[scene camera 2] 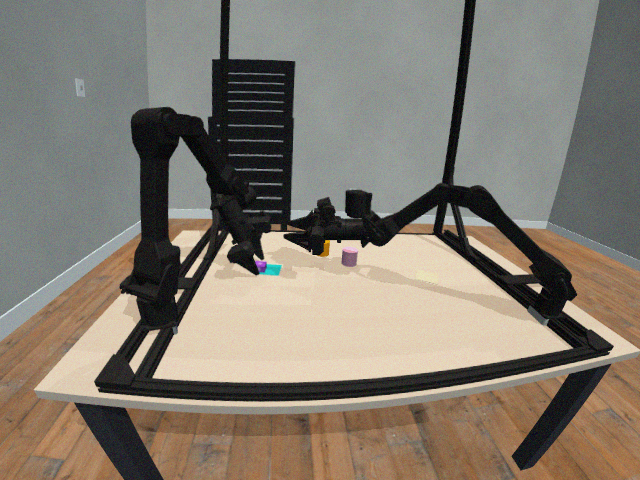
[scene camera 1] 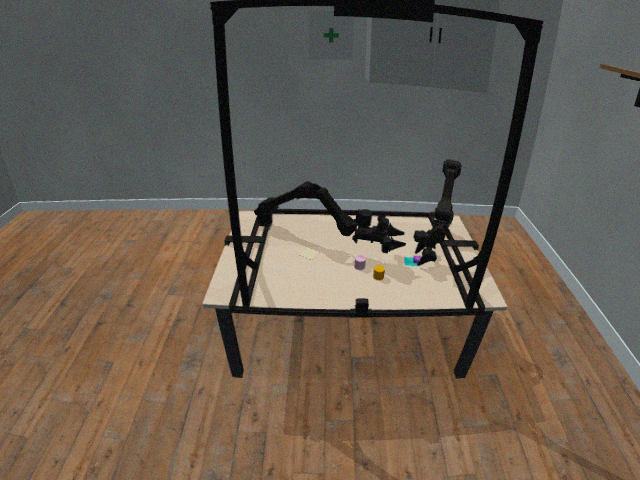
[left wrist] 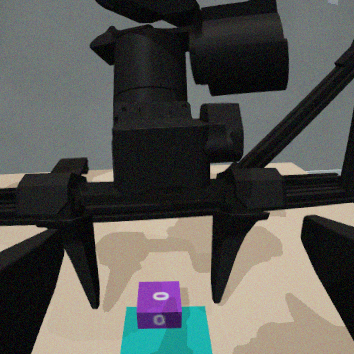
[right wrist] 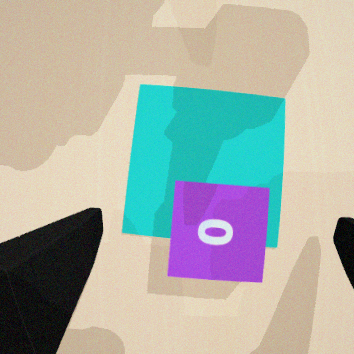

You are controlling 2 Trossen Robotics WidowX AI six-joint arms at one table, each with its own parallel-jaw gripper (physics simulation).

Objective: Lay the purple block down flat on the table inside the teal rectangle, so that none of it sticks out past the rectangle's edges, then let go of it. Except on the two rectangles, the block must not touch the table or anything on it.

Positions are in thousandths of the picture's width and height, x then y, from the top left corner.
Labels:
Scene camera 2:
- my left gripper: 446,478
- my right gripper: 407,555
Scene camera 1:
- my left gripper: 634,497
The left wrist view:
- my left gripper: 518,665
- my right gripper: 439,863
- purple block: 448,863, on the table
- teal rectangle: 549,919
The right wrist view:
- my right gripper: 629,637
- purple block: 617,654
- teal rectangle: 510,377

